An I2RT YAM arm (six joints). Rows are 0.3 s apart.
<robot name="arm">
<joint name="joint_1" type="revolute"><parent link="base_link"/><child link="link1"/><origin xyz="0 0 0.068"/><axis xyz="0 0 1"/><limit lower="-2.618" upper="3.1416"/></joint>
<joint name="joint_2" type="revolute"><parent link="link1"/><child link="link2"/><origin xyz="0.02 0.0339 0.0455"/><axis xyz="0 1 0"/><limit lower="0" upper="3.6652"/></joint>
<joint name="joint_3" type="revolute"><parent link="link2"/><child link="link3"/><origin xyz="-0.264 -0.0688 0"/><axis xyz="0 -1 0"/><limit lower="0" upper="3.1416"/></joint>
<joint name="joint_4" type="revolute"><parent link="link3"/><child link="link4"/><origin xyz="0.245 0.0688 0.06"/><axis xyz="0 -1 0"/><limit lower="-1.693" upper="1.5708"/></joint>
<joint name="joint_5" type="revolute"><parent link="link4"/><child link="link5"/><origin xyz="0.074 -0.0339 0.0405"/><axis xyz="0 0 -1"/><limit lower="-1.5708" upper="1.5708"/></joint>
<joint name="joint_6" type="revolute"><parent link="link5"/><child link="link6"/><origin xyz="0.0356 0 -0.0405"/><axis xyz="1 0 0"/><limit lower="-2.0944" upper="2.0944"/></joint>
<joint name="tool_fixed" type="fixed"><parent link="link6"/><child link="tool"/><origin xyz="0 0 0" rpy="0 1.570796 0"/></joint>
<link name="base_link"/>
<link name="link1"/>
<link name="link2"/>
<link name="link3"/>
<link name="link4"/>
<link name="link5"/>
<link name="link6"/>
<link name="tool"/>
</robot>
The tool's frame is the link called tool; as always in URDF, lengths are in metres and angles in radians.
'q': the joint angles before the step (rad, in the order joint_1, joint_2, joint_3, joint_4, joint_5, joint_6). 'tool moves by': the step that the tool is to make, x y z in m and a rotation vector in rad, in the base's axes. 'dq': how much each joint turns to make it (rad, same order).
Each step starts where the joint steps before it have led.
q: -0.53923, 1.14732, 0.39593, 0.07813, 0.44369, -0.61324
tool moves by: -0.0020, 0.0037, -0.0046, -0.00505, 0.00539, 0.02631
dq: 0.00876, -0.00769, -0.02662, 0.02460, -0.00934, -0.01819
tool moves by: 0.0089, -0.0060, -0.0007, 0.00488, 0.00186, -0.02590
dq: -0.00044, 0.06442, 0.03470, 0.01690, 0.01785, 0.02041
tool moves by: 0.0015, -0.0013, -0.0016, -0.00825, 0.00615, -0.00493
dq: -0.00017, 0.01671, 0.00093, 0.01710, 0.01013, -0.00553
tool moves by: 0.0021, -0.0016, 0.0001, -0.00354, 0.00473, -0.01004
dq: 0.00020, 0.01475, 0.00981, 0.00154, 0.01139, 0.00248
